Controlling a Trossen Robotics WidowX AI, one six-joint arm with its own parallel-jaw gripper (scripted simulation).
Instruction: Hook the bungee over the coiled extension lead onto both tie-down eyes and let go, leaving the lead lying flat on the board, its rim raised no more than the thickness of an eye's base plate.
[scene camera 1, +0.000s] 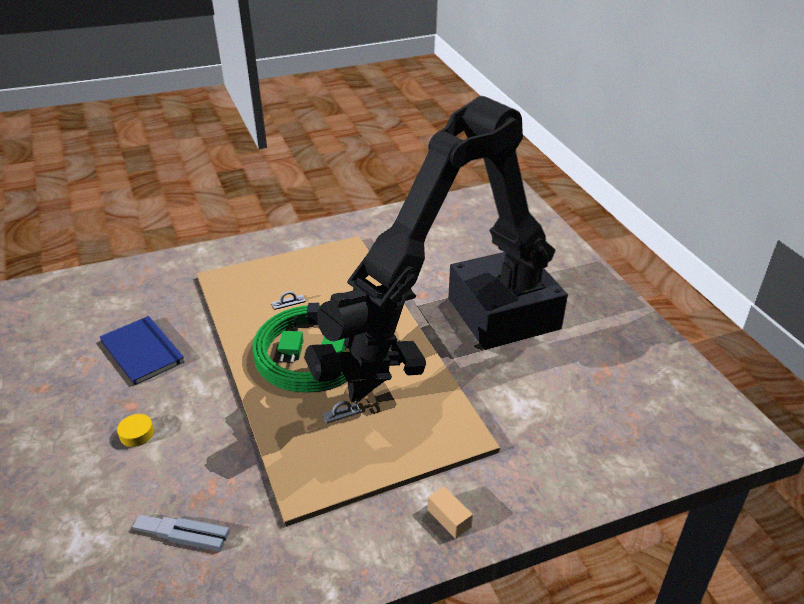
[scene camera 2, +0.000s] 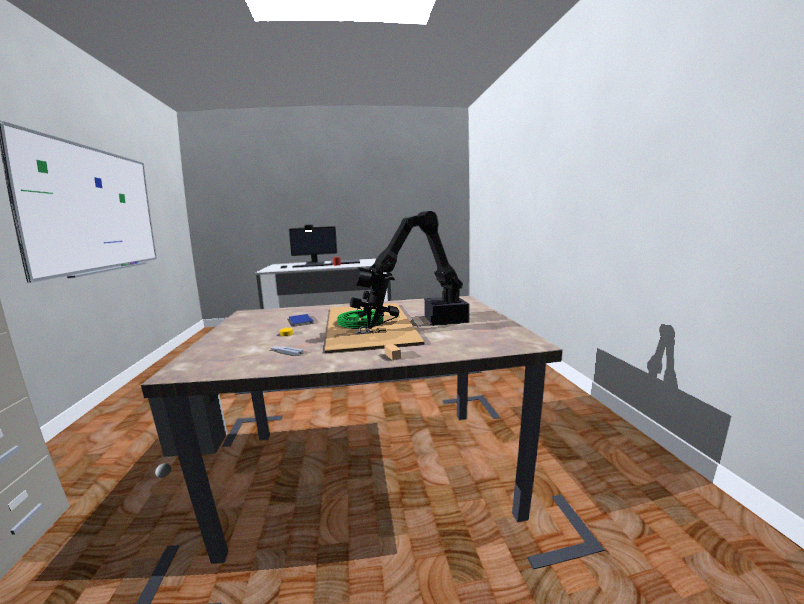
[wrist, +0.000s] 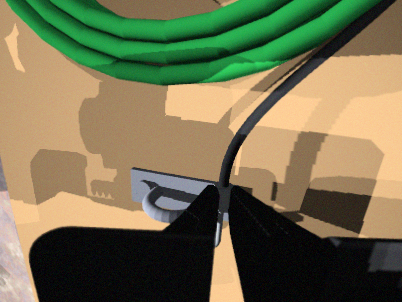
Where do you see a tie-down eye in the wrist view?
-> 156, 189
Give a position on a wooden block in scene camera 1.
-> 443, 505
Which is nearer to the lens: the plug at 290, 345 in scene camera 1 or the grey tool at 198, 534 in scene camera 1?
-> The grey tool.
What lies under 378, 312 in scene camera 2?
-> My gripper.
